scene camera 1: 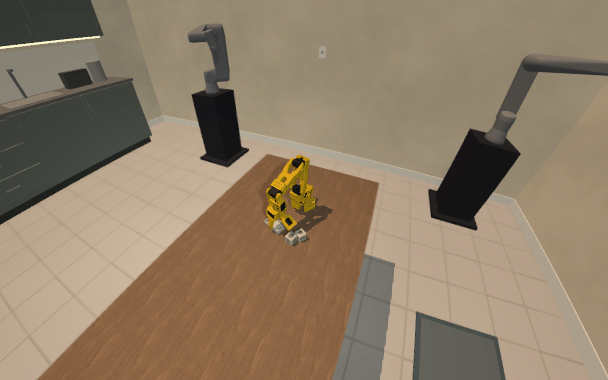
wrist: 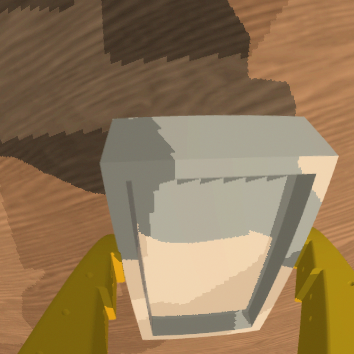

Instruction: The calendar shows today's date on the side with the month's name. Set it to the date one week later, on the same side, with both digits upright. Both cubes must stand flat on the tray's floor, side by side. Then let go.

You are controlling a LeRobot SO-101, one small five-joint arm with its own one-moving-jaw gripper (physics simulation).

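Observation:
The light grey tray (scene camera 1: 278,228) (wrist: 240,137) is a hollow, open box with a rim. It shows large in the wrist view, its empty recess facing the camera. My gripper (scene camera 1: 281,228) (wrist: 212,260) is shut on the tray, with one jaw against each long side. Two small pale cubes with dark marks, one (scene camera 1: 291,238) nearer the camera and one (scene camera 1: 301,235) to its right, sit close together on the table, outside the tray and just in front of the gripper. Their digits are too small to read. Whether the tray touches the table, I cannot tell.
The wooden table (scene camera 1: 225,300) extends toward the camera from the yellow arm. A small pale piece (scene camera 1: 267,222) shows left of the jaws, partly hidden; I cannot tell what it is. Two grey arms on black pedestals (scene camera 1: 220,127) (scene camera 1: 475,177) stand beyond the table.

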